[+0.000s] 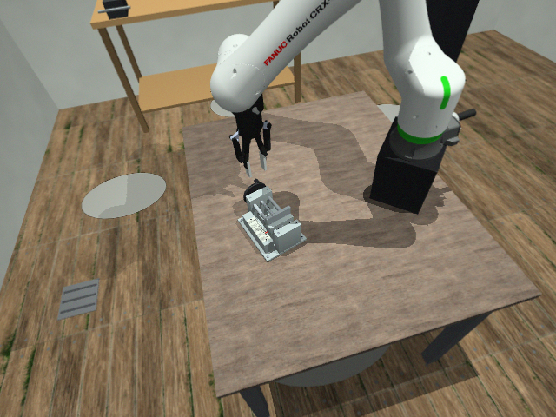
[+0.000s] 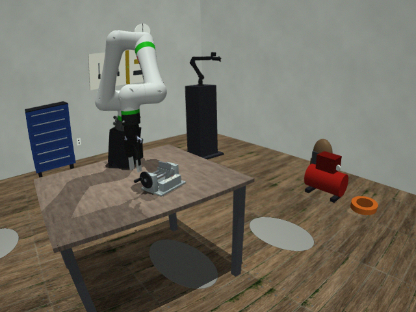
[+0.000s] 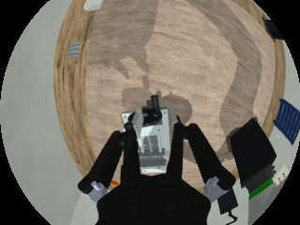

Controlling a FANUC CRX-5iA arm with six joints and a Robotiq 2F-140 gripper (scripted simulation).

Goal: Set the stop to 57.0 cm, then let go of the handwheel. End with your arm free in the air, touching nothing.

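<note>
The black handwheel is 9 cm below my hand and 2 cm to the left of it.
</note>
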